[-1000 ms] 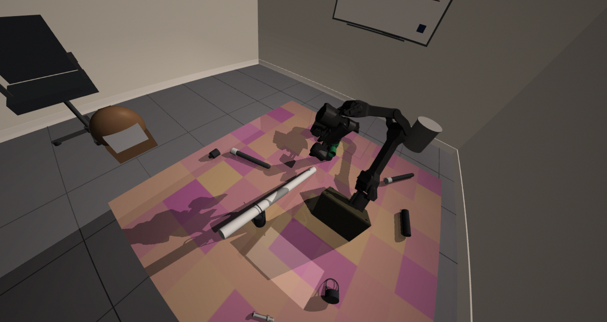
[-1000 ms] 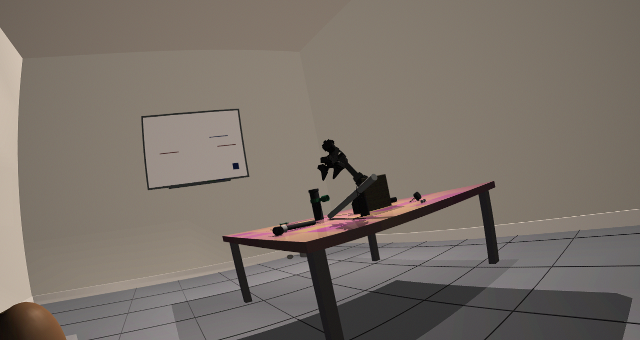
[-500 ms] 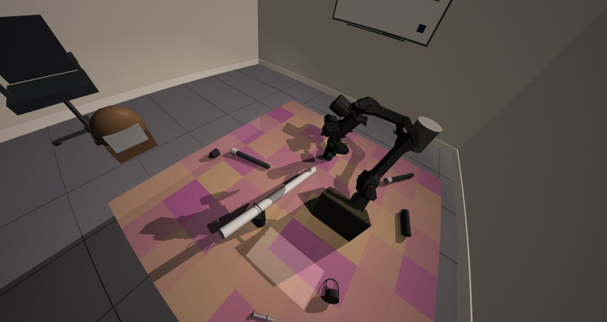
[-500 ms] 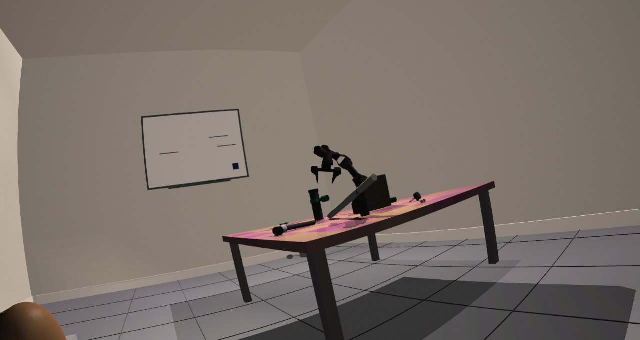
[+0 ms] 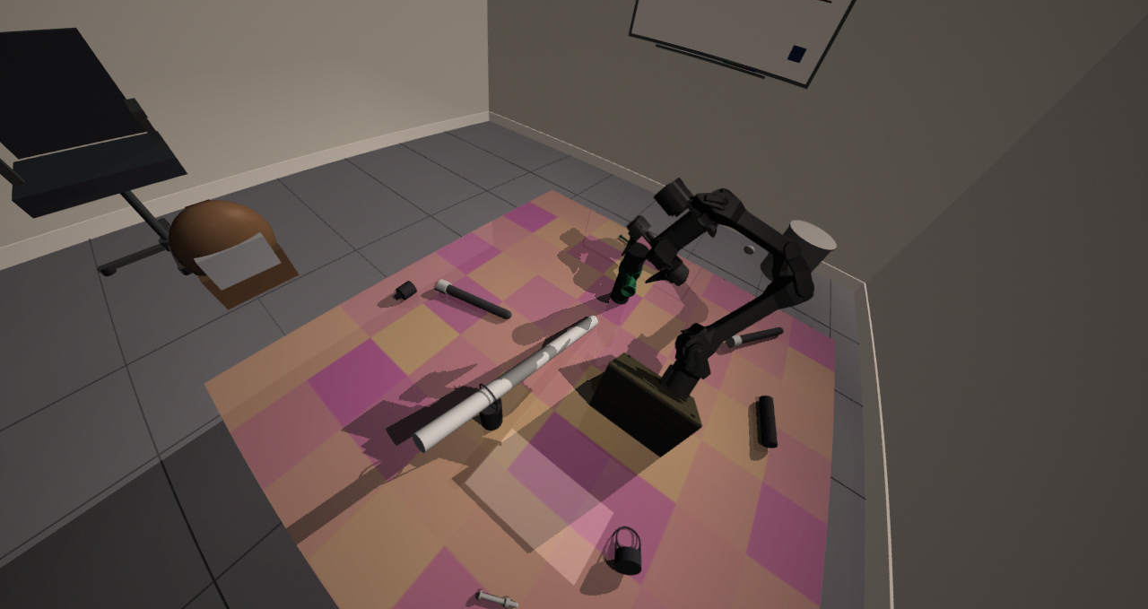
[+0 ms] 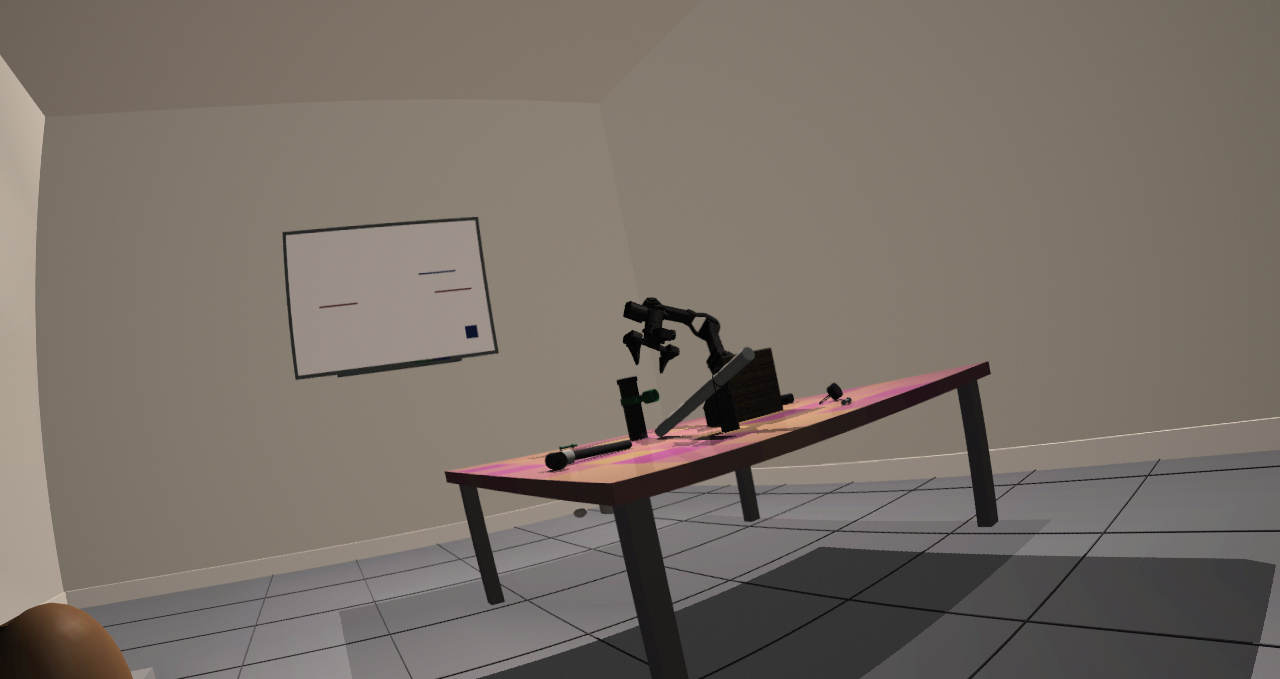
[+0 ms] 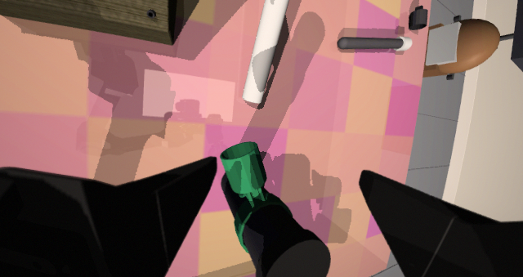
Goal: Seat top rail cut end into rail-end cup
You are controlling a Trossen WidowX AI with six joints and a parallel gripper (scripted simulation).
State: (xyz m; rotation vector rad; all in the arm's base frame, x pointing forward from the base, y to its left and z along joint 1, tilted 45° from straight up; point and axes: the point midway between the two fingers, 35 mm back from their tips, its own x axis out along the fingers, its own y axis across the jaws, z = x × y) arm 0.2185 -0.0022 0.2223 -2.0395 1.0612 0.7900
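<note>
Right now the rail-end cup is 1 cm ahead of my gripper tip, 4 cm to the right of it and 9 cm below it. The rest, counted from my gripper tip: small black fitting (48 cm ahead, 40 cm to the left, 20 cm below); then loop fitting (34 cm behind, 43 cm to the left, 20 cm below); then small grey bolt (21 cm behind, 64 cm to the left, 21 cm below).
</note>
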